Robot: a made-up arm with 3 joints.
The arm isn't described. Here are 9 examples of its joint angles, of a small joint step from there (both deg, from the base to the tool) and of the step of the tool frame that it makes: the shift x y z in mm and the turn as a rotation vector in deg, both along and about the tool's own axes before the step.
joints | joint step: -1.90 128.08 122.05 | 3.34 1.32 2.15
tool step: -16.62 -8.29 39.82 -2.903 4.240 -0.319
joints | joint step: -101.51 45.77 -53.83 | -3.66 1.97 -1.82
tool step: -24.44 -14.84 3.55 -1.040 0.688 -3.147
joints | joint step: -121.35 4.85 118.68 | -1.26 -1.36 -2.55
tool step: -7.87 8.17 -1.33 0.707 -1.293 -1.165
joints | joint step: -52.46 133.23 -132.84 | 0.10 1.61 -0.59
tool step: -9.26 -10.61 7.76 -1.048 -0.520 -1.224
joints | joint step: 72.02 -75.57 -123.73 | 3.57 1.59 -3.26
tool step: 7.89 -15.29 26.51 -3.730 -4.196 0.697
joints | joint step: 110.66 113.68 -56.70 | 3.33 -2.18 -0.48
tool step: 32.92 18.93 -25.04 1.388 0.799 3.504
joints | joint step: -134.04 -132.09 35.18 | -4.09 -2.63 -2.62
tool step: -9.80 12.84 16.93 -3.840 -5.430 1.003
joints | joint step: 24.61 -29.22 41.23 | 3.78 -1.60 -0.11
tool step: -21.82 7.20 -3.17 0.041 -3.383 -2.477
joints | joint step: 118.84 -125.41 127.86 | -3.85 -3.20 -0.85
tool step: -15.31 18.66 -15.42 -0.497 -3.167 -4.409
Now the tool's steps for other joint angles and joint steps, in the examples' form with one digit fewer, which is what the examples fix.
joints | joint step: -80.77 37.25 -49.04 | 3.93 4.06 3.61
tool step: -13.4 -14.0 -29.3 4.58 0.57 -1.29
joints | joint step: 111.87 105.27 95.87 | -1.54 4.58 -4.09
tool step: 43.0 -21.8 -12.6 1.16 -4.55 4.67
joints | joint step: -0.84 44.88 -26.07 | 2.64 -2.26 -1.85
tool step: 21.9 14.1 13.8 -1.18 -3.76 2.65
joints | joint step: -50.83 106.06 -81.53 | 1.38 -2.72 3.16
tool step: 17.4 18.9 -13.7 0.84 3.51 2.91
